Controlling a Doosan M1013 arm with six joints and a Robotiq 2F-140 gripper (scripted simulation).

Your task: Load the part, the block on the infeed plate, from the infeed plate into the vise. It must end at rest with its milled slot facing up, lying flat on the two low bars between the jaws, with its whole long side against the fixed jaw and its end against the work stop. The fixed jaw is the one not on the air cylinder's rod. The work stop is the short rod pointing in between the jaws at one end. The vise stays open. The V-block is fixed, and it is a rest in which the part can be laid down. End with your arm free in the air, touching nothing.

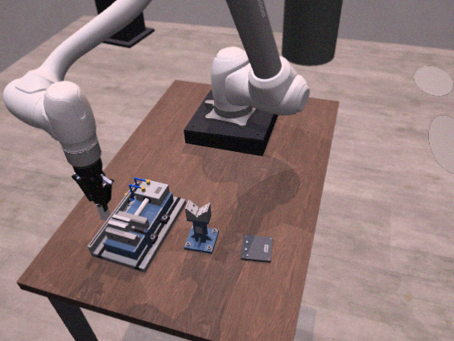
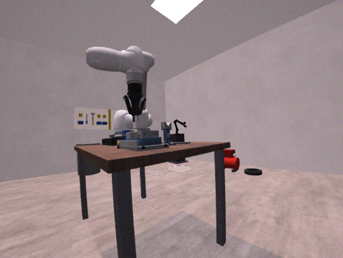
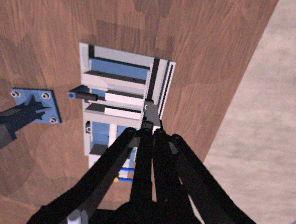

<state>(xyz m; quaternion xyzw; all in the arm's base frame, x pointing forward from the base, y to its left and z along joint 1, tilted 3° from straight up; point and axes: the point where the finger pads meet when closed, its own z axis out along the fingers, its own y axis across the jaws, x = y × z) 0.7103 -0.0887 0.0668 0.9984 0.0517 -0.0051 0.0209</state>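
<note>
My gripper is now 50 mm to the right of the part, 40 mm above it and 10 mm past it. Also, from my hand: fixed jaw: 70 mm to the left, 70 mm below, 20 mm ahead; work stop: 110 mm to the left, 50 mm below, 10 mm behind; moving jaw: 70 mm below, 60 mm to the left, 40 mm behind.
</note>
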